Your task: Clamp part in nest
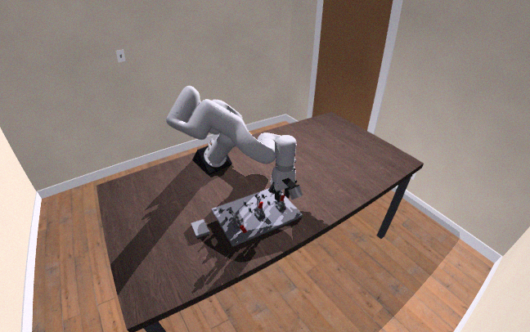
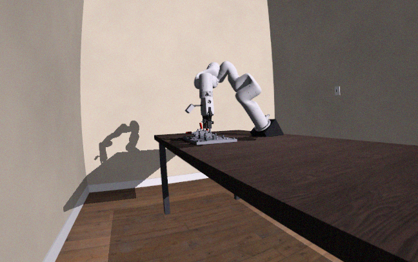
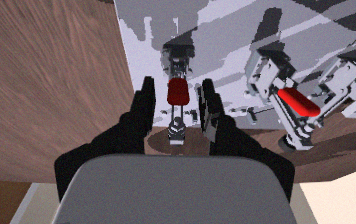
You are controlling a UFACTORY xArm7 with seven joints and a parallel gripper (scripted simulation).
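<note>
My gripper is now 360 mm to the left of the grey flat part, 110 mm past it and 90 mm above it.
</note>
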